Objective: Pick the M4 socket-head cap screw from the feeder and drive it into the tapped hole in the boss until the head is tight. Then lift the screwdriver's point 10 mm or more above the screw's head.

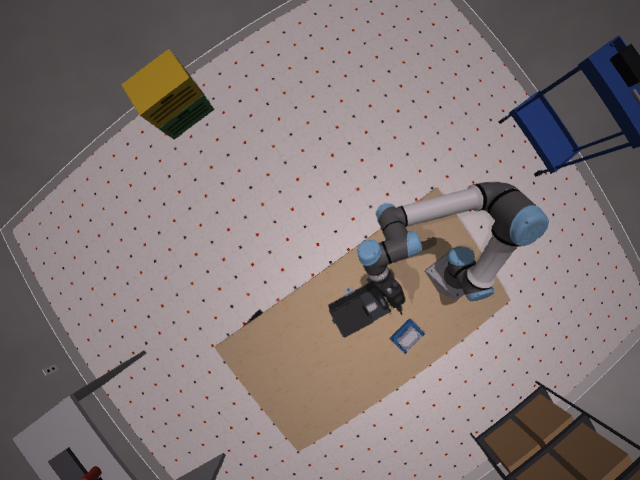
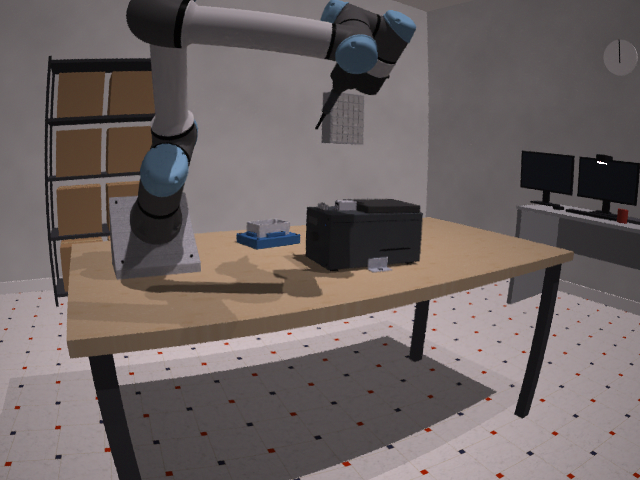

same spot on screw feeder: [image 1: 368, 295] = [image 2: 351, 213]
